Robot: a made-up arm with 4 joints.
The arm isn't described. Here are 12 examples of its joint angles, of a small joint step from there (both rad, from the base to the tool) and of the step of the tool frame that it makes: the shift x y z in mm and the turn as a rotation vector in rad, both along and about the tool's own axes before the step.
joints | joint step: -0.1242 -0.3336 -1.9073 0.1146 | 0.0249 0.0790 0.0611 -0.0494
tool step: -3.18 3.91 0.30 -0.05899 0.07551 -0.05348
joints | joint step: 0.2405 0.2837 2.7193 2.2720 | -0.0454 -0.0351 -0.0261 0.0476
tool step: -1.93 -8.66 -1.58 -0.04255 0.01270 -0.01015
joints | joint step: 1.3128 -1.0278 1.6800 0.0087 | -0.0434 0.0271 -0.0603 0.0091
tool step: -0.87 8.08 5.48 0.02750 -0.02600 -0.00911
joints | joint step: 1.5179 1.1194 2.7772 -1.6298 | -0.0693 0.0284 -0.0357 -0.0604
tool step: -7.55 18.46 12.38 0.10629 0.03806 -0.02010
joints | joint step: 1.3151 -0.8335 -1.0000 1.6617 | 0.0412 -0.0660 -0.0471 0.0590
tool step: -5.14 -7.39 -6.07 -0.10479 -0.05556 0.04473
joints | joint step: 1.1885 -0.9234 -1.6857 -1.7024 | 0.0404 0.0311 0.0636 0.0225
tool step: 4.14 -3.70 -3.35 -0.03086 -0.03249 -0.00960
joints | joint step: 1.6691 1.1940 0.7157 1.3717 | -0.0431 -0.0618 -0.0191 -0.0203
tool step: -5.79 -0.10 -6.87 -0.06542 0.04655 0.00767
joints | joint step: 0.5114 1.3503 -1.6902 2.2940 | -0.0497 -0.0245 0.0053 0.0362
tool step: -3.85 -8.77 6.73 -0.05567 0.01172 0.03574
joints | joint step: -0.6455 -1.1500 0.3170 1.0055 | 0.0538 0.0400 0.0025 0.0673
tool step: 3.73 -3.78 -12.54 -0.03488 -0.05314 0.02447
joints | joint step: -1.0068 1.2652 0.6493 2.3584 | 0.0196 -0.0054 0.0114 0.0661
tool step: -3.00 -7.99 -1.85 0.00161 -0.03310 0.07270
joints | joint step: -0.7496 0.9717 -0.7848 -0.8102 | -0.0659 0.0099 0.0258 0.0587
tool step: -8.41 -10.53 -7.72 -0.02360 -0.05109 0.06896
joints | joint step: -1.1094 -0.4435 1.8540 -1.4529 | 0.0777 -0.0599 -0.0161 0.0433
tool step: 19.98 -7.97 -15.65 0.01156 -0.09696 0.08786
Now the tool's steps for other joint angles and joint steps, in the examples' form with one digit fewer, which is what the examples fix.
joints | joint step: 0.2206 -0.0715 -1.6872 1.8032 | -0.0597 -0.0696 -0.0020 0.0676
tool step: 4.6 -16.1 -6.3 -0.0473 -0.0840 0.1026
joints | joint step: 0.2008 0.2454 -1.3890 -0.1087 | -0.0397 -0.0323 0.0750 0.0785
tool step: -14.8 -13.3 9.3 0.0006 0.0509 0.1322
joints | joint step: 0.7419 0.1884 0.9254 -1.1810 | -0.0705 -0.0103 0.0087 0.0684
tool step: -2.0 2.7 -11.6 -0.0251 -0.0462 0.0093
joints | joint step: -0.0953 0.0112 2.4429 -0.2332 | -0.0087 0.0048 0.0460 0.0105
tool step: -5.2 0.0 6.2 0.0025 0.0454 0.0145
